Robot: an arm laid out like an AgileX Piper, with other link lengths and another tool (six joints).
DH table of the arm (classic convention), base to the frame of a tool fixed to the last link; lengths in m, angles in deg. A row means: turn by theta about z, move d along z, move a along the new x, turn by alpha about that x. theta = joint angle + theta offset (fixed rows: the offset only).
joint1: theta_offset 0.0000, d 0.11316, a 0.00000, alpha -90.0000
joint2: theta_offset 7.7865, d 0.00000, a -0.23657, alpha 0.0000
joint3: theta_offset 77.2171, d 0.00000, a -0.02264, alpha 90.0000
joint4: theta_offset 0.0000, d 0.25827, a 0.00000, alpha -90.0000
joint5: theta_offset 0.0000, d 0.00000, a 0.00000, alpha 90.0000
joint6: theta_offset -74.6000, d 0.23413, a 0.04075, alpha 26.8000
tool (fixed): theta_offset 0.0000, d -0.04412, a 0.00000, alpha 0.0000
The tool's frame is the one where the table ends.
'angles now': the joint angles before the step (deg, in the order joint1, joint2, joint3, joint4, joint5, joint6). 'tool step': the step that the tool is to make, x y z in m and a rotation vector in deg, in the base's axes. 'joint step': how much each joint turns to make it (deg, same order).
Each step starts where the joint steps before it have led.
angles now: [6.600, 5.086, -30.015, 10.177, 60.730, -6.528]
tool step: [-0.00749, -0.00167, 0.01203, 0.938, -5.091, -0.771]
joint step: [-1.038, -5.215, -0.001, 0.476, 0.055, -0.003]
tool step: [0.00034, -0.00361, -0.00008, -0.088, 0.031, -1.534]
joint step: [-1.575, 0.053, 0.002, 0.001, -0.001, -0.096]
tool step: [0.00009, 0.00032, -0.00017, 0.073, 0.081, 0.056]
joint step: [0.002, 0.075, -0.002, 0.094, 0.002, 0.002]
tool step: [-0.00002, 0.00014, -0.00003, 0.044, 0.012, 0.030]
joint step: [0.052, 0.001, 0.001, -0.001, -0.001, 0.051]
